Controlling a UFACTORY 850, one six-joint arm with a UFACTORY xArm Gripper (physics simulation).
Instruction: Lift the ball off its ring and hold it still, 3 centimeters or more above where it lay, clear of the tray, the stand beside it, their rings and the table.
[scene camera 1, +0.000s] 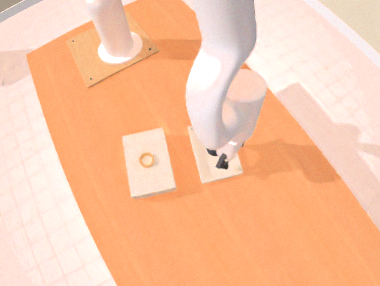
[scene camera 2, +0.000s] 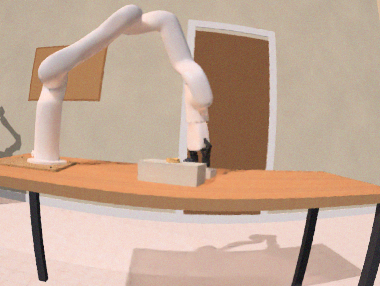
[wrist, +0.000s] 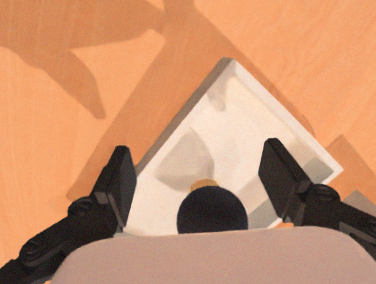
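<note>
The dark navy ball (scene camera 1: 212, 152) (scene camera 2: 190, 160) (wrist: 212, 210) rests on its ochre ring (wrist: 204, 183) in the shallow white tray (scene camera 1: 201, 175) (scene camera 2: 212, 173) (wrist: 279, 110). The ring is mostly hidden under the ball. My gripper (scene camera 1: 226, 159) (scene camera 2: 200, 158) (wrist: 197, 159) is open and empty, pointing down over the tray. In the wrist view the ball shows between the two spread fingers sideways, nearer the palm edge, which cuts off its lower part. A gap shows on each side of the ball. In scene camera 2 the stand hides the ball's lower part.
The white block-shaped stand (scene camera 1: 150, 181) (scene camera 2: 170, 172) is beside the tray, with an empty ochre ring (scene camera 1: 140, 160) (scene camera 2: 172, 160) on top. It is taller than the tray. Both are on the orange wooden table (scene camera 1: 175, 235) (scene camera 2: 280, 185). The arm's base plate (scene camera 1: 90, 65) is at the table's far end.
</note>
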